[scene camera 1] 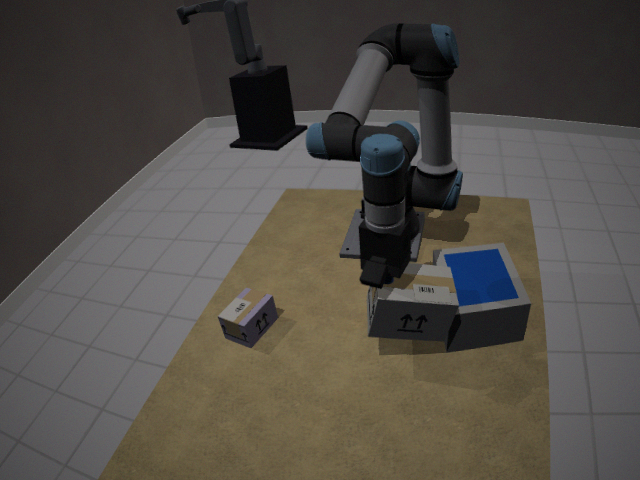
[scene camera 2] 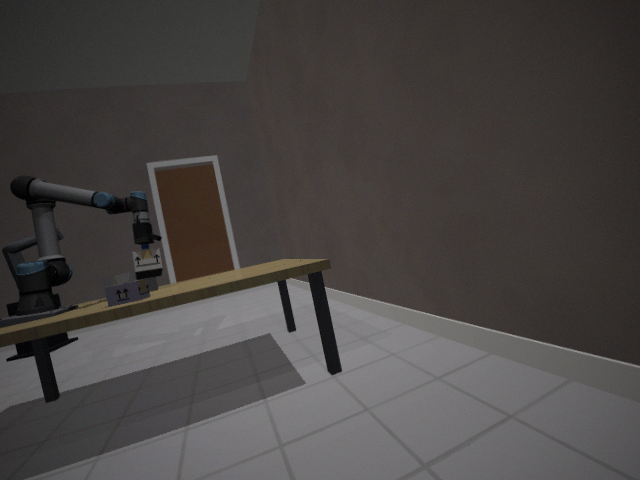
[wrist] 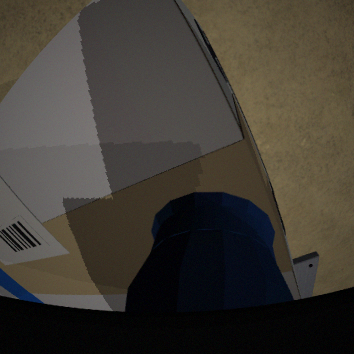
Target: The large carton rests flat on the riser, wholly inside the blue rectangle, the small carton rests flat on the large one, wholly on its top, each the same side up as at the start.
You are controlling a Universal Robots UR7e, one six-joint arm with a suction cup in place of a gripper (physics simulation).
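The large carton is white with brown tape, a barcode label and upright arrows. It hangs off the table from my suction gripper, which is shut on its top near the left end in scene camera 1. The carton tilts slightly, its right end lower, and overlaps the riser's left side in that view; contact is unclear. The grey riser bears the blue rectangle, and a blue strip shows in the wrist view. The small lilac carton stands upright at the table's left.
The wooden table bears everything. The arm's base plate is behind the large carton. A second arm on a black pedestal stands on the floor at the back left.
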